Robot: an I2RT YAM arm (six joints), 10 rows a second.
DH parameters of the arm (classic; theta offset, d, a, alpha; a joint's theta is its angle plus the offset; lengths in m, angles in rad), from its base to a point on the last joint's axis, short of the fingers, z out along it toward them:
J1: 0 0.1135 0.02 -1.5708
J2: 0 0 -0.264 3.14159
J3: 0.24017 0 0.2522 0
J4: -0.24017 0 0.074 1.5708
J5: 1.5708 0 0 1.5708
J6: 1.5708 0.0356 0 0
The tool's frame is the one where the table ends.
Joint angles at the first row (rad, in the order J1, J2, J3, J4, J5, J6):
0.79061 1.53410 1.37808 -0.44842 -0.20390 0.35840
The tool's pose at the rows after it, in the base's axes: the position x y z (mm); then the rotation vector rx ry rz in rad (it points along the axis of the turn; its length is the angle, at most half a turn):
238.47, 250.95, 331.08, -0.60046, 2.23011, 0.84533
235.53, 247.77, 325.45, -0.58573, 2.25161, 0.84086
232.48, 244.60, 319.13, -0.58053, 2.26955, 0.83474
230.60, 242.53, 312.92, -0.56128, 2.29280, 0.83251
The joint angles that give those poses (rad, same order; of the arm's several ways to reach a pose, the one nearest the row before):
0.79060 1.51618 1.34301 -0.44272 -0.19856 0.36755
0.79060 1.50244 1.31322 -0.44193 -0.19437 0.38052
0.79061 1.48871 1.28081 -0.43851 -0.19245 0.38586
0.79061 1.48146 1.25487 -0.43508 -0.18902 0.40303

